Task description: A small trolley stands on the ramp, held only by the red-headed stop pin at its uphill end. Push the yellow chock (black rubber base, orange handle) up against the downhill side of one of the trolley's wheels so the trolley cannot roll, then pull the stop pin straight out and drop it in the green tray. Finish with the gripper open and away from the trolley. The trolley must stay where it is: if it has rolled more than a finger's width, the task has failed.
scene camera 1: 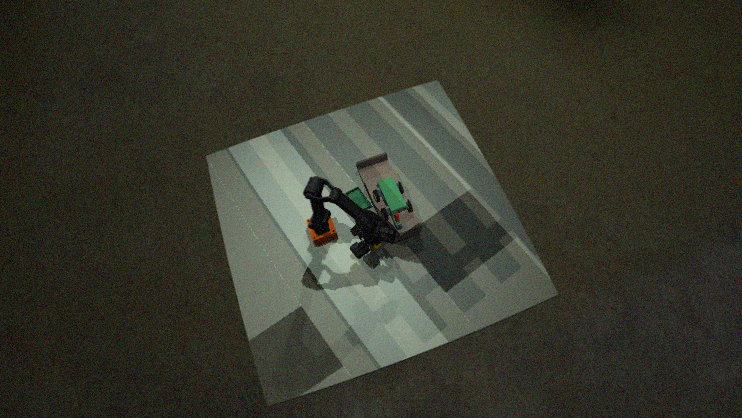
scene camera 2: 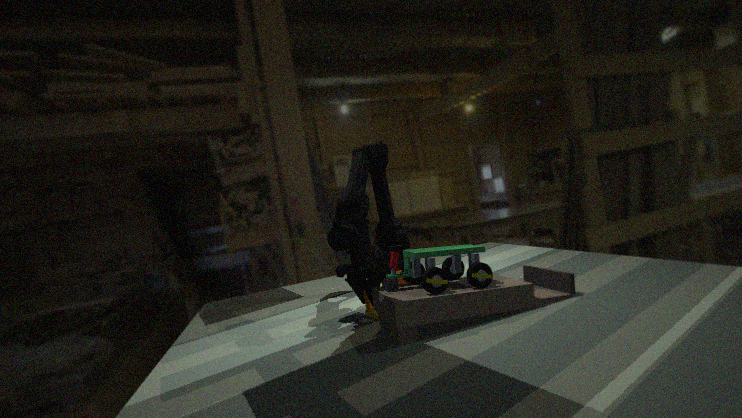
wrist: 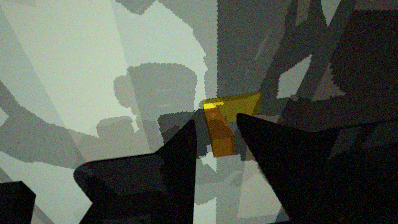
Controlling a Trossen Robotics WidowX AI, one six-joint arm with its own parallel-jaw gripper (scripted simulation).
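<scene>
Yellow chock (wrist: 218,112). Trolley (scene camera 2: 434,280), (scene camera 1: 392,191); out of frame in the wrist view. Ramp (scene camera 2: 412,305), (scene camera 1: 411,224). The gripper (scene camera 2: 369,304), (wrist: 215,121).
</scene>
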